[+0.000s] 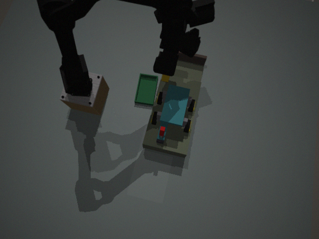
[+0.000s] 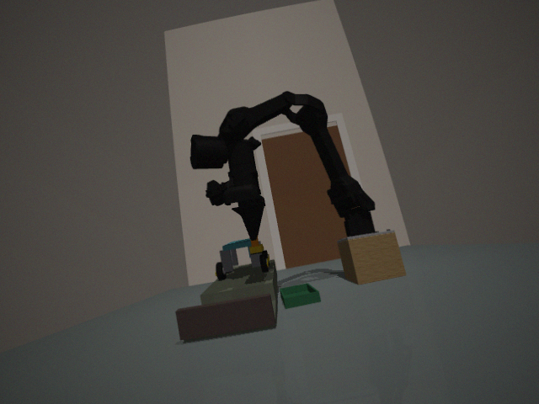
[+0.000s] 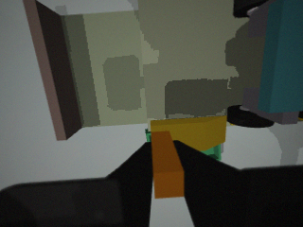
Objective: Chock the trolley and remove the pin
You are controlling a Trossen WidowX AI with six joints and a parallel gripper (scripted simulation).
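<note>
My gripper tip is now 10 mm past the red-headed stop pin, 240 mm to the left of it and 20 mm above it. The rest, counted from my gripper tip: dark brown end wall 70 mm ahead, 100 mm to the left, 110 mm below; then blue trolley 30 mm ahead, 150 mm to the right, 40 mm below; then yellow chock 20 mm to the right, 10 mm below.
</note>
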